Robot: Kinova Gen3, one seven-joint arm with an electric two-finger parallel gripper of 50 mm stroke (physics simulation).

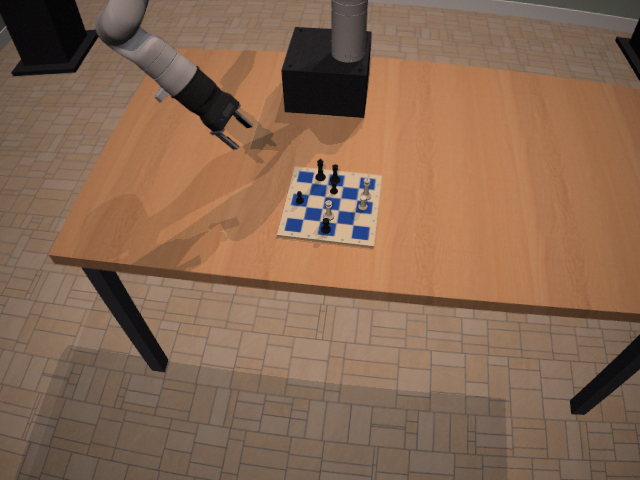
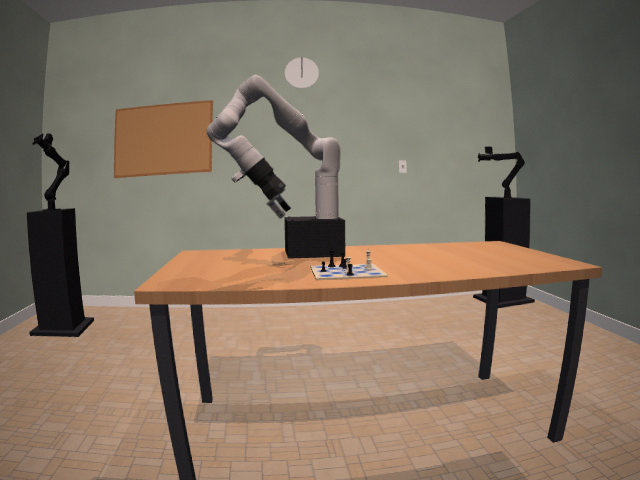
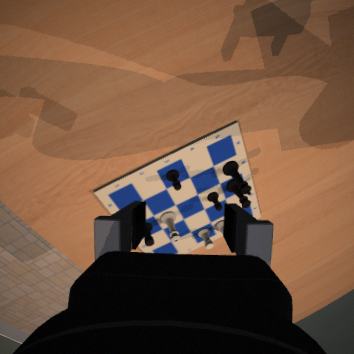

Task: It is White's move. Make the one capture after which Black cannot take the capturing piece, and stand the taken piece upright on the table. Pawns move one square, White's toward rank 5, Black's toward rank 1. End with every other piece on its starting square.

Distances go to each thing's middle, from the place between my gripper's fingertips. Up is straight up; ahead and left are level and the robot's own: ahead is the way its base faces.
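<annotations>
I find my hand 190 mm above the chessboard (image 1: 351,226), and it is also 190 mm to the right of the chessboard and 20 mm short of it.
</annotations>
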